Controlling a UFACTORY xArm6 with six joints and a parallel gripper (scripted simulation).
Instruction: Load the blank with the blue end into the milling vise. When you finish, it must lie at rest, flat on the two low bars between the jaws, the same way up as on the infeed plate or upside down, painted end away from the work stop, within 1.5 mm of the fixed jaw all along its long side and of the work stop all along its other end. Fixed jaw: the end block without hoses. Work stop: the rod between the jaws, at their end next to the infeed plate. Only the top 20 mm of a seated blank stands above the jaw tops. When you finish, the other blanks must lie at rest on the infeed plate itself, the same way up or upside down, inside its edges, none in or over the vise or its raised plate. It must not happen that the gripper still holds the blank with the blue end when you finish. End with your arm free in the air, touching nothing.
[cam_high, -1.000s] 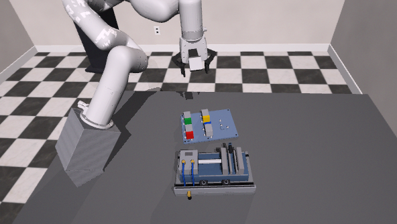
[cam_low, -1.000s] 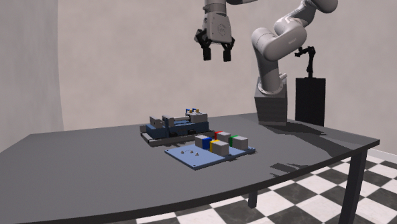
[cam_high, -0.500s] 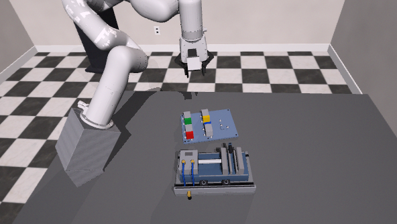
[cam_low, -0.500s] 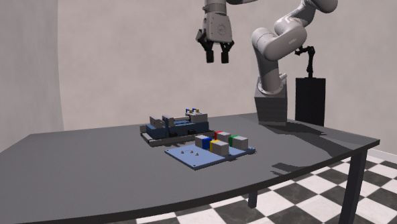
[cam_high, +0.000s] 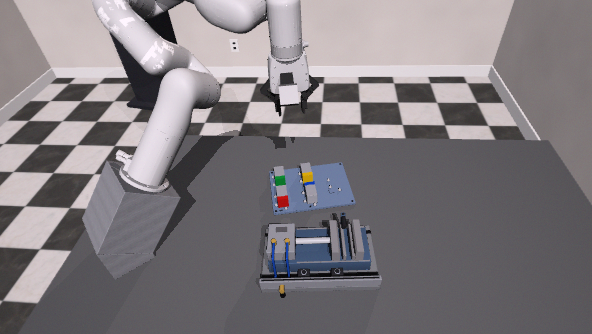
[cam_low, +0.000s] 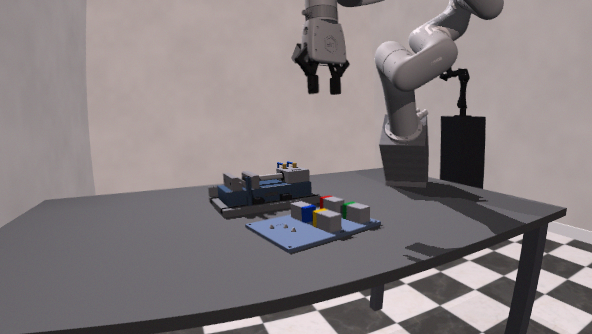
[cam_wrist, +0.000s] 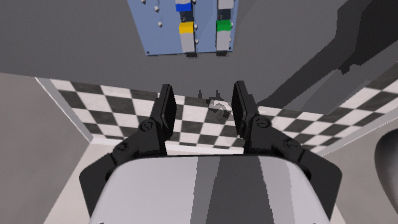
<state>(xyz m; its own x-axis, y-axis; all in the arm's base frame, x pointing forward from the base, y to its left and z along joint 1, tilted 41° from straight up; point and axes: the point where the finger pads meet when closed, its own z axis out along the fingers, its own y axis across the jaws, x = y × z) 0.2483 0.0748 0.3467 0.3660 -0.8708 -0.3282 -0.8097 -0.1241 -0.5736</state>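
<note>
The blue-ended blank lies 290 mm below my hand, 50 mm ahead of it and 30 mm to the right of it. Also, from my hand: yellow-ended blank (290 mm below, 60 mm to the left, 20 mm ahead); then red-ended blank (290 mm below, 60 mm to the right, 30 mm behind); then green-ended blank (290 mm below, 70 mm behind, 20 mm to the left).
</note>
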